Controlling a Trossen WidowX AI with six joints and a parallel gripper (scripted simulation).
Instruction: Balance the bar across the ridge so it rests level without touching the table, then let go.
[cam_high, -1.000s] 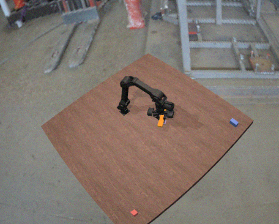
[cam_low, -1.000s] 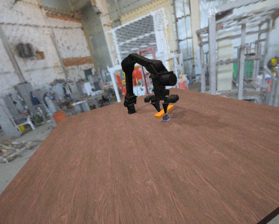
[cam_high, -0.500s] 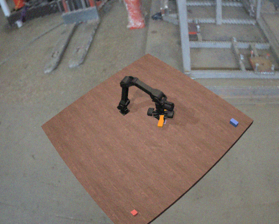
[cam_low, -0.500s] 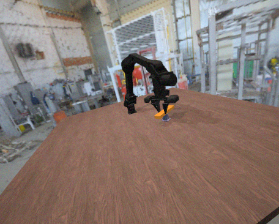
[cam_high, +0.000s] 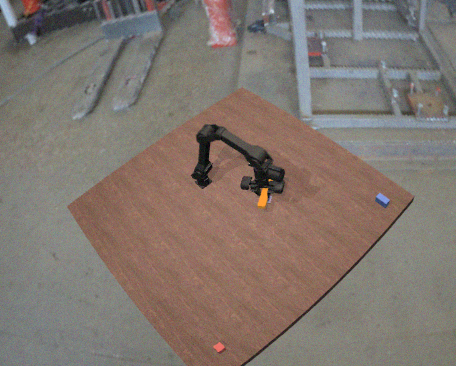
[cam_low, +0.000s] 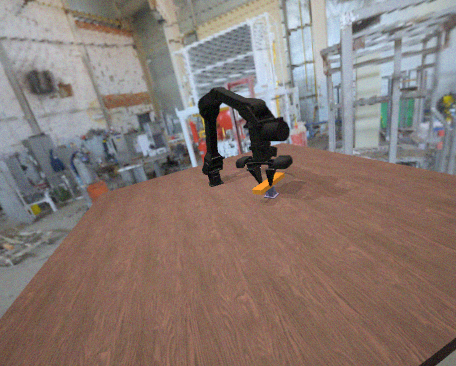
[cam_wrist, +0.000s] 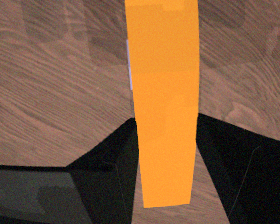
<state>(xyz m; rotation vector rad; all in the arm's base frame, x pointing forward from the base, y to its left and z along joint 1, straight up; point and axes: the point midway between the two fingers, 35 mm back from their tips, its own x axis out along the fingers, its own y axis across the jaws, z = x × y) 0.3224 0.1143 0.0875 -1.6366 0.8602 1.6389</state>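
The bar is 20 mm behind my gripper tip and 20 mm to the left of it. Also, from my gripper tip: small red block 420 mm ahead, 610 mm to the right, 40 mm below; then small blue block 420 mm ahead, 390 mm to the left, 40 mm below.
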